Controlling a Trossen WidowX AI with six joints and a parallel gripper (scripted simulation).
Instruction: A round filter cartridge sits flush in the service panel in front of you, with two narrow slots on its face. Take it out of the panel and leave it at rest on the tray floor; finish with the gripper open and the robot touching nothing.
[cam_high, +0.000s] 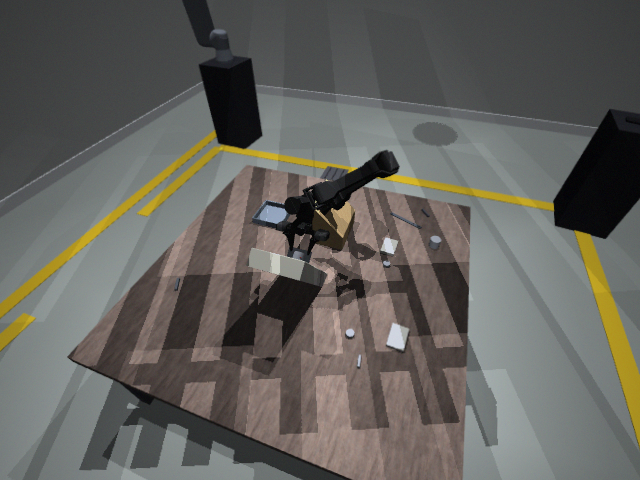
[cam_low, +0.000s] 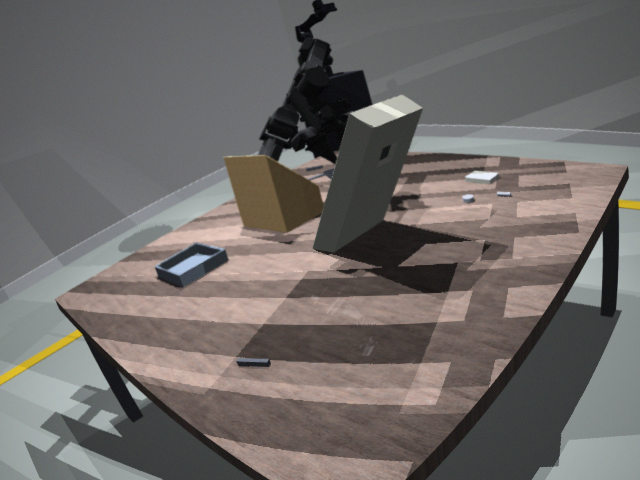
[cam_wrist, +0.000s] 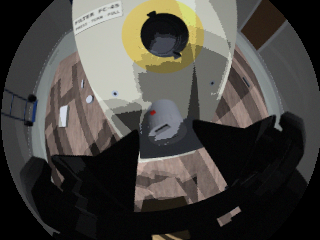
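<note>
My gripper tip is 1 cm short of the round filter cartridge and 1 cm above it. Also, from my gripper tip: grey service panel (5 cm ahead, 3 cm below); then blue-grey tray (33 cm to the right, 31 cm behind, 18 cm below).
</note>
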